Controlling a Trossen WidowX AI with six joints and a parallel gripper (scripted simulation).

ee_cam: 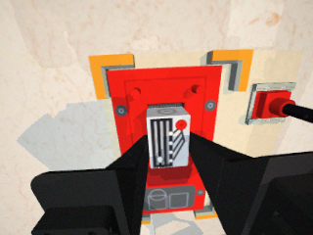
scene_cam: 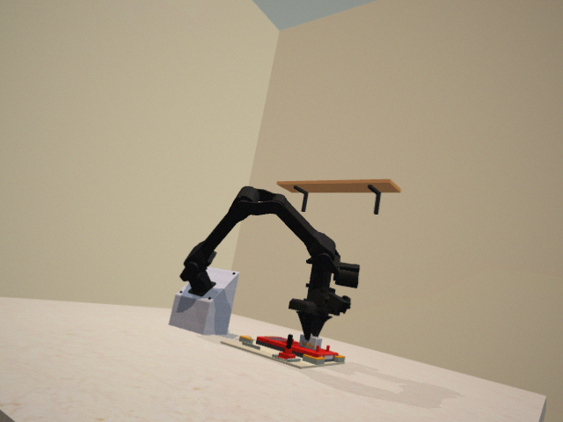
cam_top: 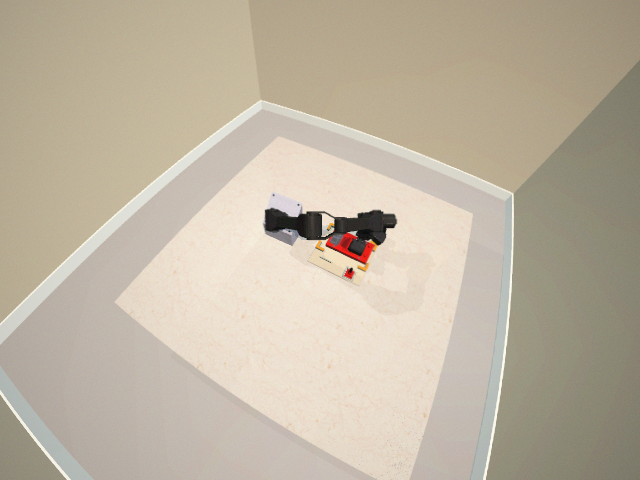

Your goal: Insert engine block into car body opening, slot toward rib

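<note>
Right now my gripper tip is 1 cm above the grey engine block. From my gripper tip the other things lie so: black peg: 2 cm ahead, 13 cm to the right, 1 cm below.
</note>
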